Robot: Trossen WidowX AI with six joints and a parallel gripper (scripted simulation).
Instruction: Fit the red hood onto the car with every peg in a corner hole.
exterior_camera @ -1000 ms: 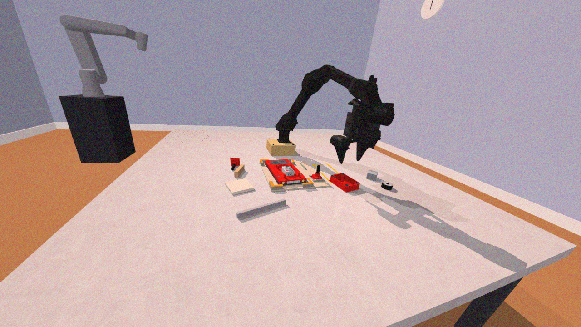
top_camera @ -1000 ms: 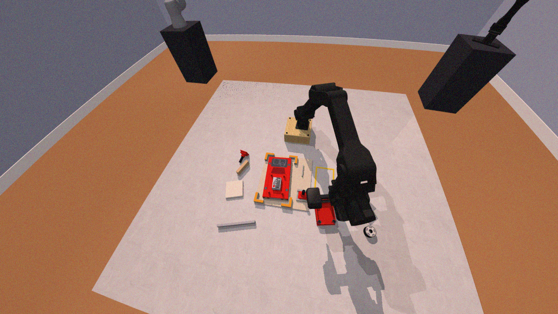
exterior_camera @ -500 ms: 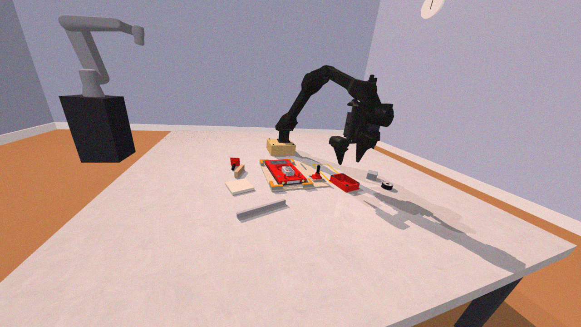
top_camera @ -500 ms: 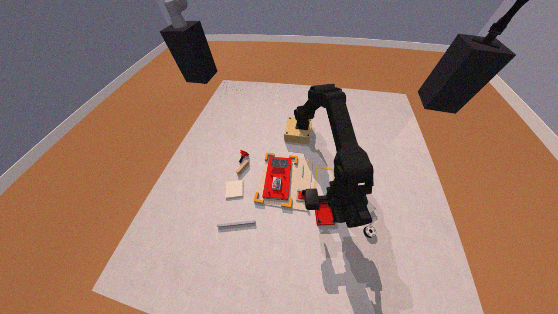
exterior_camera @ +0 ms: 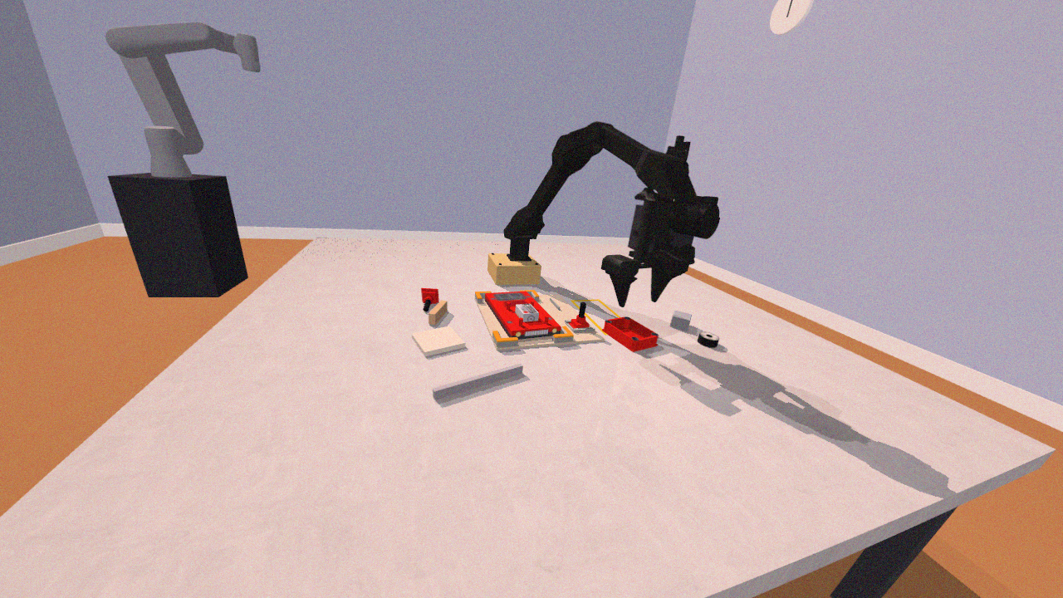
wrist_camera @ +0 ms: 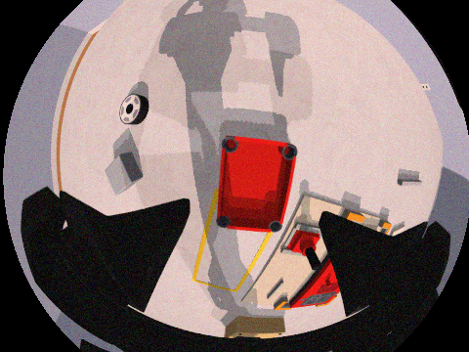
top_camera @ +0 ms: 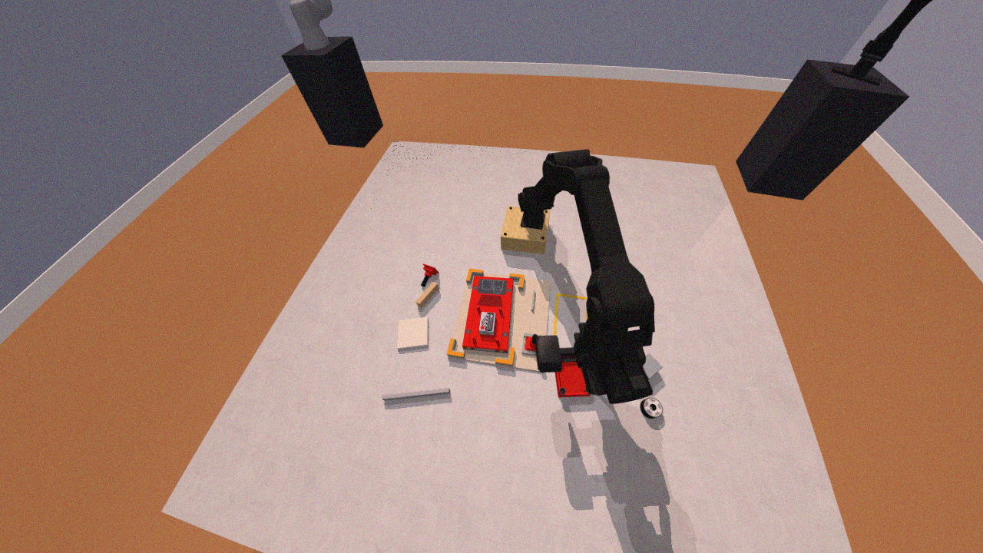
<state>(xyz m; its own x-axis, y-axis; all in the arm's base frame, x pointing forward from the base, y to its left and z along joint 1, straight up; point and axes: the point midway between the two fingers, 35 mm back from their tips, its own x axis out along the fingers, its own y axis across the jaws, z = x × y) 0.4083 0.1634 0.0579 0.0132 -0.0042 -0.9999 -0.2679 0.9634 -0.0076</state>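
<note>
Right now my gripper tip is 7 cm above the red hood. Round my gripper tip: grey block (16 cm to the left, 7 cm below, 5 cm behind); then black-and-white wheel (17 cm to the left, 7 cm below, 3 cm ahead); then grey engine block (21 cm to the right, 7 cm behind, 6 cm below).
</note>
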